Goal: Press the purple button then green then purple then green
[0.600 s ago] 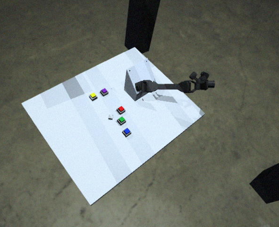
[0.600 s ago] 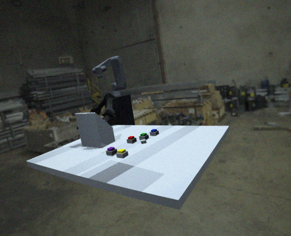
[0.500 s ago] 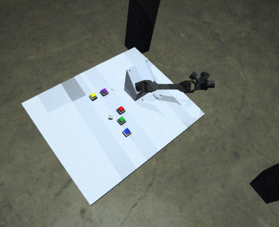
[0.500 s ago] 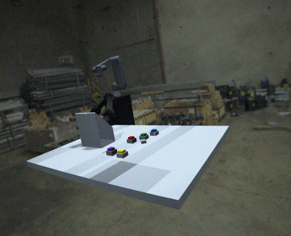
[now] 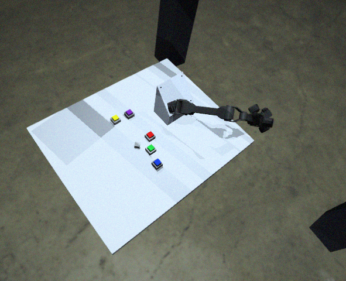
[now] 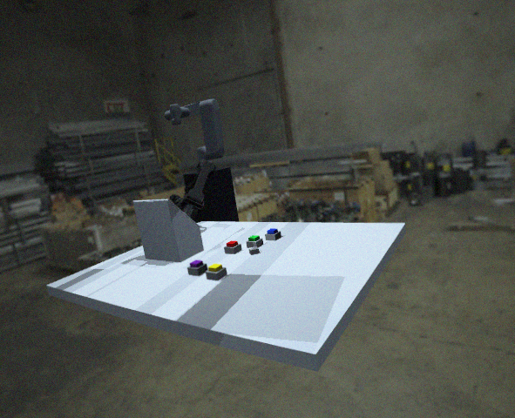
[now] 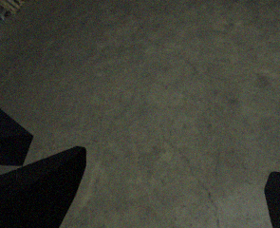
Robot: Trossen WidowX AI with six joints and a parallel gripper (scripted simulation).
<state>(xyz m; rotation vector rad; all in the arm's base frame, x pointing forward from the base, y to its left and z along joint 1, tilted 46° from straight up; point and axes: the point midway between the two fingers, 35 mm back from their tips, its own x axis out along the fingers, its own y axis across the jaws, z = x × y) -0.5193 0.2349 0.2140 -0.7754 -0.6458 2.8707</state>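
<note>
Right now my gripper tip is 75 cm short of the purple button, 47 cm to the left of it and 1 cm above it. The rest, counted from my gripper tip: blue button 79 cm ahead, 8 cm to the right, 1 cm below; then red button 73 cm ahead, 26 cm to the right, 1 cm below; then green button 77 cm ahead, 18 cm to the right, 1 cm below.
</note>
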